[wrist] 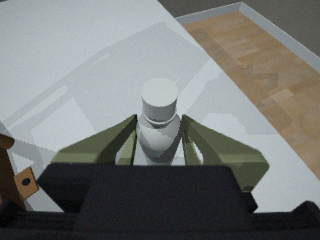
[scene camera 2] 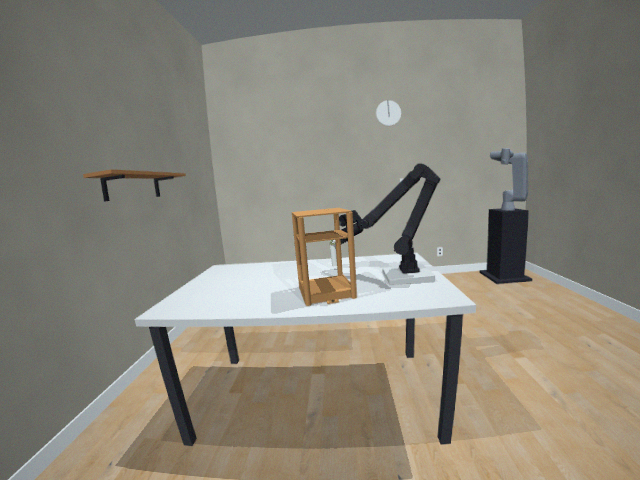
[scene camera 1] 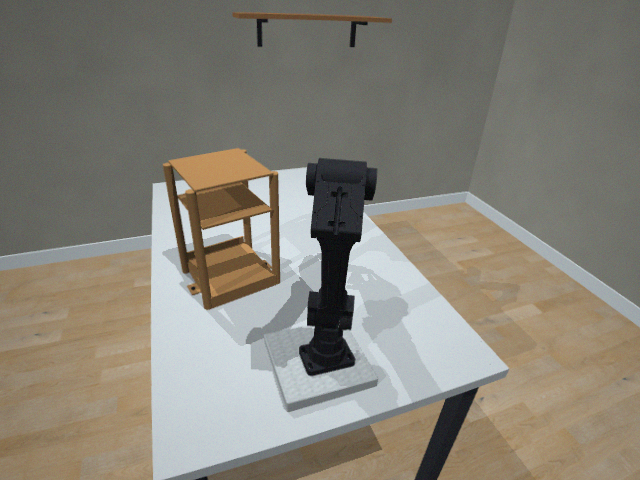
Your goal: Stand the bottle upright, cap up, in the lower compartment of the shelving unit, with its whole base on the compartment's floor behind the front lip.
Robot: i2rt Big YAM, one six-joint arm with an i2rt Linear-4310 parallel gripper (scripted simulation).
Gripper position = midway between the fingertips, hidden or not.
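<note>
There is my gripper (wrist: 159, 120), which I see in the wrist view. I can also see a lower compartment (scene camera 1: 219, 194), and scene camera 2 gives me another view of that compartment (scene camera 2: 331, 289).
</note>
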